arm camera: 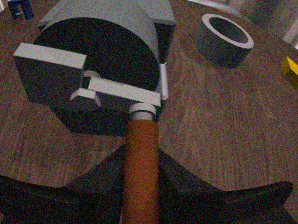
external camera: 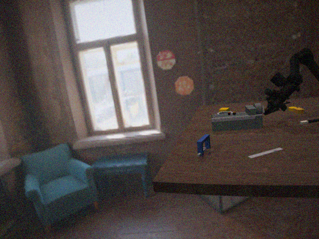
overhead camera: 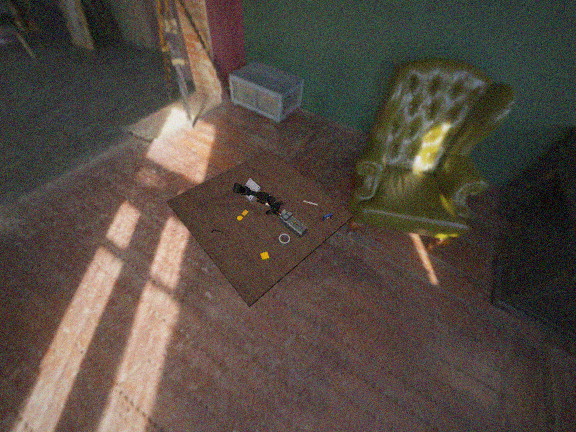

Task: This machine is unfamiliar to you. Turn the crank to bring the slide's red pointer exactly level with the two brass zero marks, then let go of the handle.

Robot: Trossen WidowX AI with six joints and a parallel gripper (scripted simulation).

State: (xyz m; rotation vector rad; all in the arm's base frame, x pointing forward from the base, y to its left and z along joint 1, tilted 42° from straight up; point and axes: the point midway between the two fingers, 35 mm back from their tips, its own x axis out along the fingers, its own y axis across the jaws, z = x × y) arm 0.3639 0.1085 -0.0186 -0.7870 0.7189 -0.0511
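Now: gripper tip 3 cm below the crank handle and 2 cm past it. The rest, counted from my gripper tip: yellow block 32 cm to the right, 27 cm ahead, 4 cm below; then white strip 39 cm to the left, 5 cm below, 1 cm ahead; then red pointer 18 cm ahead, 7 cm to the left, 3 cm above.
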